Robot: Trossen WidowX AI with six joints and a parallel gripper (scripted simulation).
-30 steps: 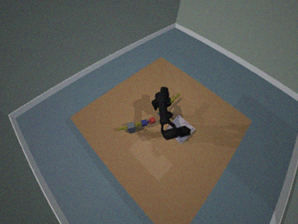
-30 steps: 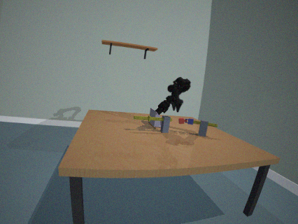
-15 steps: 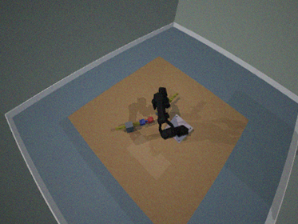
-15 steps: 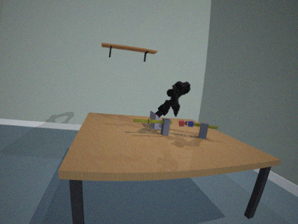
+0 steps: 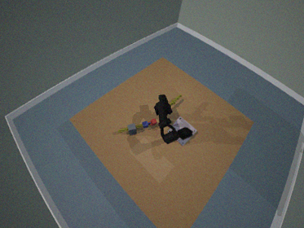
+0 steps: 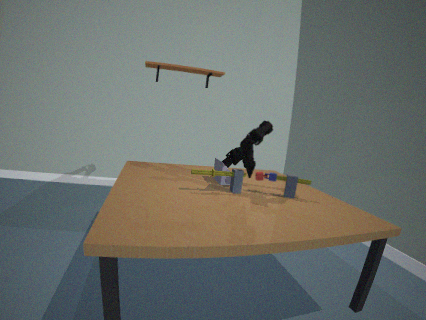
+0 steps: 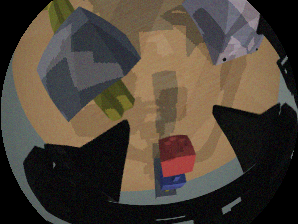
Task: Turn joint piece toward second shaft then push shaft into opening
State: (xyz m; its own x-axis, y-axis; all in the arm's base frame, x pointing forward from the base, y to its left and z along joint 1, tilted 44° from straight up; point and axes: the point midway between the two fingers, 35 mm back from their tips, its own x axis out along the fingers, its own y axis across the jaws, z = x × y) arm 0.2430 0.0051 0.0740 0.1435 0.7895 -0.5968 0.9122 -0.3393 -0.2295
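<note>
Now: the red joint piece 3 cm ahead of my gripper tip, 6 cm to the left of it and 1 cm above it.
</note>
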